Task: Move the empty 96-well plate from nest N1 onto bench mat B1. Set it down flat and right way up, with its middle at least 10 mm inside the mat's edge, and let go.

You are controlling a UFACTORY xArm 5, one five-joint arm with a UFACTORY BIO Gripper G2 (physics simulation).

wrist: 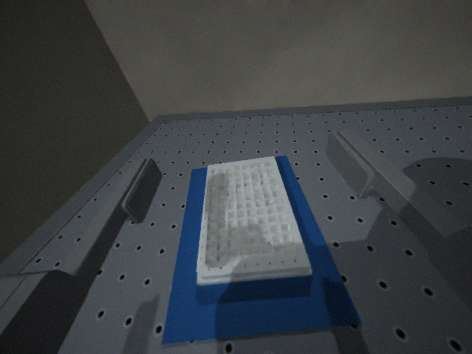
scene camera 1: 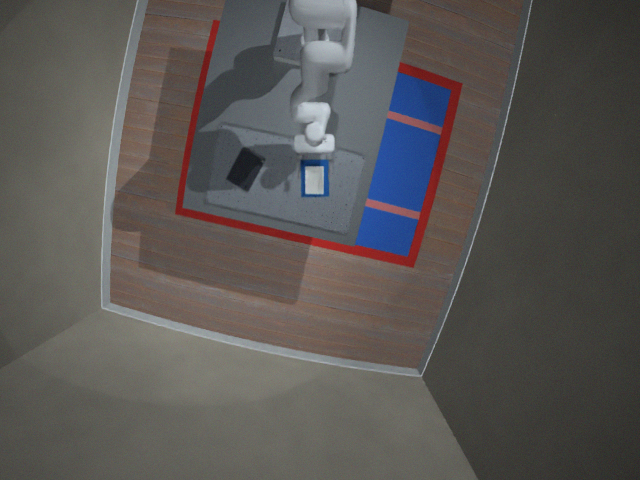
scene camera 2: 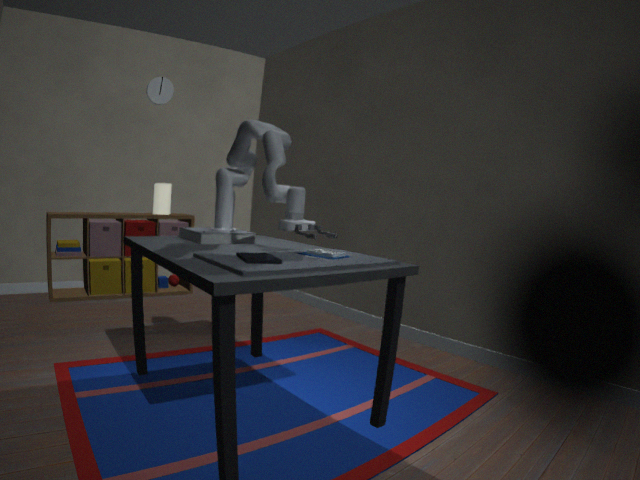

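Where they show: end effector, tool point: (wrist: 241,175) (scene camera 1: 314,174) (scene camera 2: 321,235); arm's base, origin of the base link: (scene camera 2: 223,230).
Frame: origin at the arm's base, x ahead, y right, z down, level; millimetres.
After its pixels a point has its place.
Note:
The white 96-well plate (scene camera 1: 314,180) @(x 598, y -176, z 22 mm) (scene camera 2: 328,252) @(x 618, y -171, z 22 mm) (wrist: 250,220) @(x 579, y -167, z 25 mm) lies flat on the blue bench mat (scene camera 1: 314,195) @(x 664, y -195, z 36 mm) (scene camera 2: 312,253) @(x 578, y -125, z 31 mm) (wrist: 265,320) @(x 514, y -146, z 36 mm), wells facing up. Blue mat shows around the plate, with a wider strip at the near end in the wrist view. My gripper (scene camera 2: 324,235) @(x 575, y -167, z -37 mm) (wrist: 247,177) @(x 575, y -167, z -37 mm) is open and empty, above the plate. Its fingers stand apart on either side, with gaps between them and the plate. A flat black block (scene camera 1: 245,169) @(x 636, y 144, z 27 mm) (scene camera 2: 258,257) @(x 664, y 159, z 26 mm), which looks like nest N1, holds no visible plate.
The mat and the black block lie on a grey perforated board (scene camera 1: 279,206) @(x 759, y -53, z 38 mm) (scene camera 2: 227,264) @(x 710, y 294, z 38 mm) (wrist: 400,300) @(x 545, y -63, z 38 mm) on the dark table (scene camera 1: 361,77) @(x 70, y -246, z 51 mm) (scene camera 2: 310,279) @(x 878, y 98, z 61 mm). The black block is left of the mat in the first scene view. The arm's base stands at the table's far end.

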